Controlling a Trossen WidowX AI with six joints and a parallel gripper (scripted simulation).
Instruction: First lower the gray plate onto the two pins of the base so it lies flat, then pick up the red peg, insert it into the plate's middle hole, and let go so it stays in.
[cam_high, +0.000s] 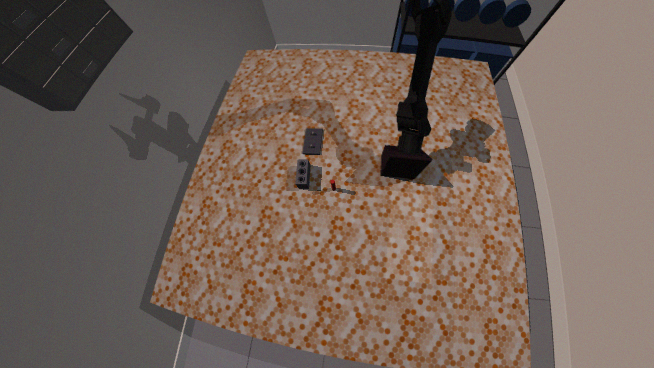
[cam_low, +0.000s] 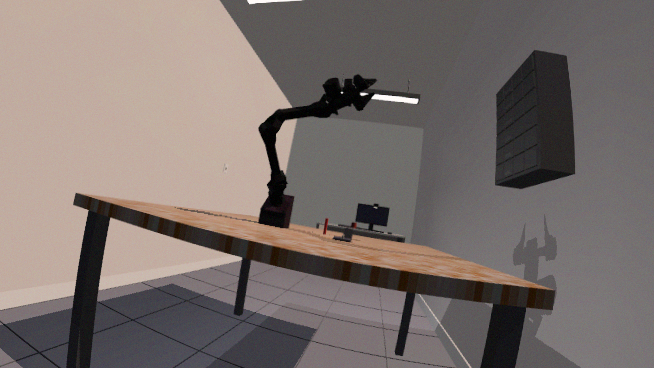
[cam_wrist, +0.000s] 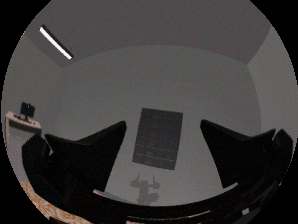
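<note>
Now: the gray plate 630 mm below my gripper tip, 230 mm to the left of it and 40 mm behind it. Round my gripper tip: red peg 630 mm below, 270 mm to the left, 160 mm behind; then base 660 mm below, 80 mm to the left, 50 mm behind.
</note>
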